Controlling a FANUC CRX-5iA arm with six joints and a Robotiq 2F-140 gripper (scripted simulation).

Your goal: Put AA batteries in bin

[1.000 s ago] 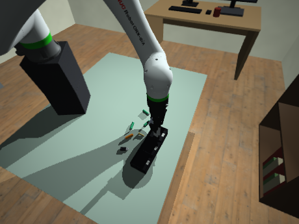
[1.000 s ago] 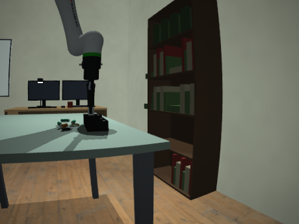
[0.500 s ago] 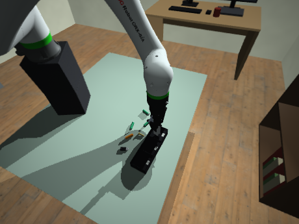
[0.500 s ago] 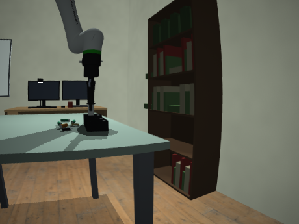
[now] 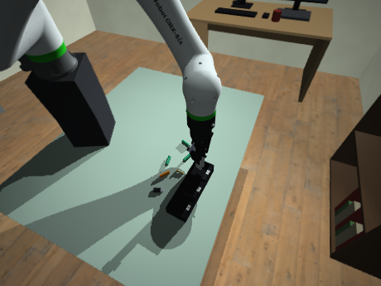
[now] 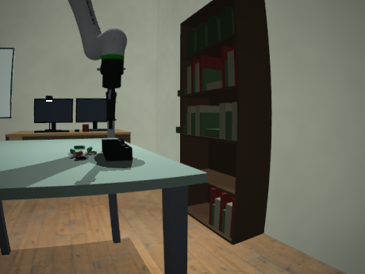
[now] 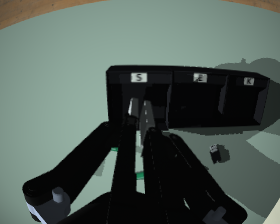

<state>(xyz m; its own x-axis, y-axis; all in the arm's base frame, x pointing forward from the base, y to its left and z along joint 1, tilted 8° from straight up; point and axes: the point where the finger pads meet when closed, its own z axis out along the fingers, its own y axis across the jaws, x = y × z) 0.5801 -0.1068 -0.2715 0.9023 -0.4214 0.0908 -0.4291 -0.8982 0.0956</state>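
Right now the orange battery is 15 cm behind my hand, 5 cm to the right of it and 8 cm below it. Also, from my hand: small dark piece: 14 cm behind, 12 cm to the right, 9 cm below; small yellow piece: 9 cm behind, 1 cm to the right, 8 cm below.
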